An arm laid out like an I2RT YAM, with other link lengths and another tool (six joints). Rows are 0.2 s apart.
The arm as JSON. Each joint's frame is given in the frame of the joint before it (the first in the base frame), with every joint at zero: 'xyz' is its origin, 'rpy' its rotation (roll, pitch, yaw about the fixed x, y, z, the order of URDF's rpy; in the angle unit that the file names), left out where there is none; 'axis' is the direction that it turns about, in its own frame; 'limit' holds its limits. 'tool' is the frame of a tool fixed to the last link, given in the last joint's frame.
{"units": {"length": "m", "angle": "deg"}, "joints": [
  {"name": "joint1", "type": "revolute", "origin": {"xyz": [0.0, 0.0, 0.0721], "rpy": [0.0, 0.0, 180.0]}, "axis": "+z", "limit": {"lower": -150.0, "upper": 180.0}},
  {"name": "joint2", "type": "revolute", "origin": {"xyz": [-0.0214, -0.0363, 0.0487], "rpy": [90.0, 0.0, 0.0]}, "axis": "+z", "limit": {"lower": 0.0, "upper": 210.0}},
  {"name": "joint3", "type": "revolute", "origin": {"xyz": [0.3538, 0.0, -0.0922], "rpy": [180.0, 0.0, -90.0]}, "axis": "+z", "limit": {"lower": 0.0, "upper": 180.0}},
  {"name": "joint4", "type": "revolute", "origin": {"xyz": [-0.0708, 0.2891, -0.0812], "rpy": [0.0, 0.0, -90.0]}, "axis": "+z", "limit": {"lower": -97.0, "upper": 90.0}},
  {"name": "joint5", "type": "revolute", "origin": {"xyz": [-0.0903, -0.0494, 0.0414], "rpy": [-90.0, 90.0, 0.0]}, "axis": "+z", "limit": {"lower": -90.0, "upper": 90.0}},
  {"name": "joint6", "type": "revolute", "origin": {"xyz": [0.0, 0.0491, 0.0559], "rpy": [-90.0, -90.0, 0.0]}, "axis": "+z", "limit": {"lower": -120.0, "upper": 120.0}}
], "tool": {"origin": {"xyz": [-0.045, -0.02, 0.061], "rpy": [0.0, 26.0, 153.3]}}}
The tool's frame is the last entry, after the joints.
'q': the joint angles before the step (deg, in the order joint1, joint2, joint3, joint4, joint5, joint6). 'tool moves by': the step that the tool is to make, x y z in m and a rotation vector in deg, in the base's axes. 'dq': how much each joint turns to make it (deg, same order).
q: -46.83 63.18 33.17 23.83 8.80 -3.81
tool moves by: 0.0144 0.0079 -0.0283 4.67 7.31 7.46
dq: 0.00 0.00 -0.01 -8.09 -6.96 -3.44
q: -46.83 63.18 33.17 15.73 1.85 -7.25
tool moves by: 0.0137 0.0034 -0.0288 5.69 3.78 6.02
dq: 0.00 2.06 0.01 -4.71 -6.08 -0.74
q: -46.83 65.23 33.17 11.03 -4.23 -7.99
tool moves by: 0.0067 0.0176 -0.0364 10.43 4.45 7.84
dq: 0.01 0.39 0.24 -10.51 -8.73 0.01
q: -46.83 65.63 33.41 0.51 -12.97 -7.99
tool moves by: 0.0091 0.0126 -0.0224 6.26 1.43 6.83
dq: 0.01 1.90 -0.05 -3.96 -7.45 -1.27
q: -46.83 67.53 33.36 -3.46 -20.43 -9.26
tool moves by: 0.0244 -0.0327 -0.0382 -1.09 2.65 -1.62
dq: 0.01 11.58 0.00 10.19 2.94 -1.15
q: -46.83 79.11 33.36 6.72 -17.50 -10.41
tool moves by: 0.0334 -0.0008 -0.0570 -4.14 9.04 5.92
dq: 3.46 11.44 0.07 5.56 4.40 -8.90
